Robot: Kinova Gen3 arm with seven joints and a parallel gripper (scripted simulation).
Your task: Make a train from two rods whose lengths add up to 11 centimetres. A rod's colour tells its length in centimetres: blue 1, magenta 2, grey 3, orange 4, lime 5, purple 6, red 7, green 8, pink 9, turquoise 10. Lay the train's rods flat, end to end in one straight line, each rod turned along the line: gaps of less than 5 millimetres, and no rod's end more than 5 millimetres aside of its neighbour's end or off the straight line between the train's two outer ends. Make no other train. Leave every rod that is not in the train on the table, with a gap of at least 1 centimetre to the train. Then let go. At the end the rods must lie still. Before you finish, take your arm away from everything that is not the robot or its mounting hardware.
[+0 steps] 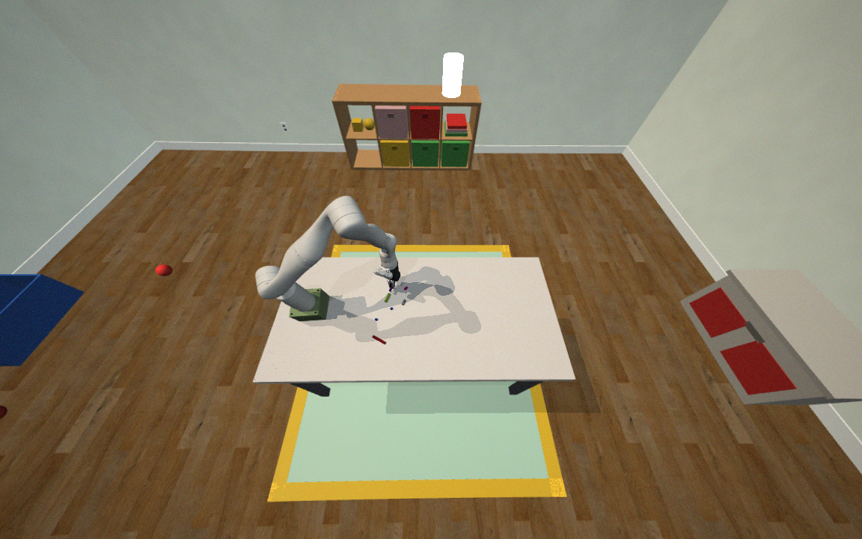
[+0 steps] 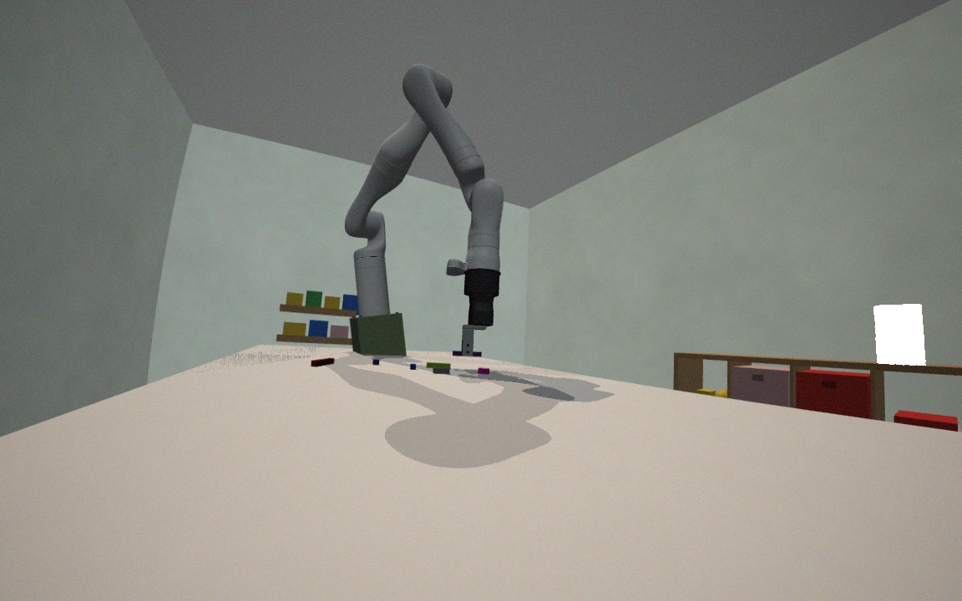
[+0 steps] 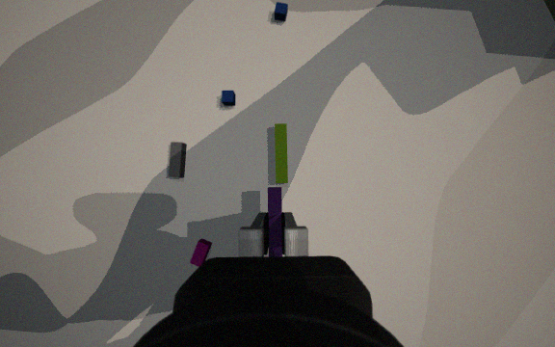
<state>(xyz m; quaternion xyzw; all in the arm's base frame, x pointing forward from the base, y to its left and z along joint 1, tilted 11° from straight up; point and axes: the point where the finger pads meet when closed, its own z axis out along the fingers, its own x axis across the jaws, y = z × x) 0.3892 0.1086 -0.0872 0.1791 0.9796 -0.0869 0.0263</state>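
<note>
Now: the lime rod 50 mm to the right of my hand, 40 mm below it and 30 mm behind it. Also, from my hand: magenta rod (70 mm ahead, 40 mm below); purple rod (10 mm below); grey rod (80 mm to the right, 60 mm ahead, 40 mm below).
</note>
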